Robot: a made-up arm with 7 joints.
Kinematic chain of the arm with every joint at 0, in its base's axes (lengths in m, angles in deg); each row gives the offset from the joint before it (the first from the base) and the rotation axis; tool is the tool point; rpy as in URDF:
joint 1: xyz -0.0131 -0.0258 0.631 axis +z
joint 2: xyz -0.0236 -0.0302 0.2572 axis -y
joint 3: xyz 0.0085 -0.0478 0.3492 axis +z
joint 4: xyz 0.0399 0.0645 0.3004 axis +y
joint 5: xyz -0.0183 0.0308 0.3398 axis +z
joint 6: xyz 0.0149 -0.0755 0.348 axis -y
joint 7: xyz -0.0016 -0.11 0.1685 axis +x
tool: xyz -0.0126 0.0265 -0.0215 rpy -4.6 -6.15 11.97
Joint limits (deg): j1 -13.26..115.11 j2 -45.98..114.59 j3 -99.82..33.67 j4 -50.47..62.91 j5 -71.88..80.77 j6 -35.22..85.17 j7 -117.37..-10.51
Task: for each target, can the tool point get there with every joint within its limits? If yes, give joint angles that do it. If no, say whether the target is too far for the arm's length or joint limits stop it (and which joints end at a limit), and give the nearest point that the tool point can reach.
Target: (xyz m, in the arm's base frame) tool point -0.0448 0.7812 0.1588
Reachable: no: joint limits stop it (at a limit: joint 1, joint 2, joint 4, joint 7) | nearest point -0.5505 0.5983 0.1762 | short by 0.538 m
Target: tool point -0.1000 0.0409 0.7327
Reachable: no: joint limits stop it (at a limit: joint 2, joint 4, joint 6, joint 7) | nearest point -0.6215 0.4411 0.1314 | short by 0.891 m
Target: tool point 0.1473 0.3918 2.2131
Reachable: yes | joints 84.74 -28.16 -13.96 -13.22 8.46 45.54 -45.59
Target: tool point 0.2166 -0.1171 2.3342
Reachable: yes | joints 52.15 -2.35 -48.39 3.36 36.63 25.29 -52.78
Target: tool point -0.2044 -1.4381 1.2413
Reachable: yes | joints 72.14 65.89 19.60 -19.54 -28.04 -18.06 -32.33
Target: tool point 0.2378 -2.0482 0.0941
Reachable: no: too far | nearest point 0.1653 -1.4638 0.3263 | short by 0.633 m
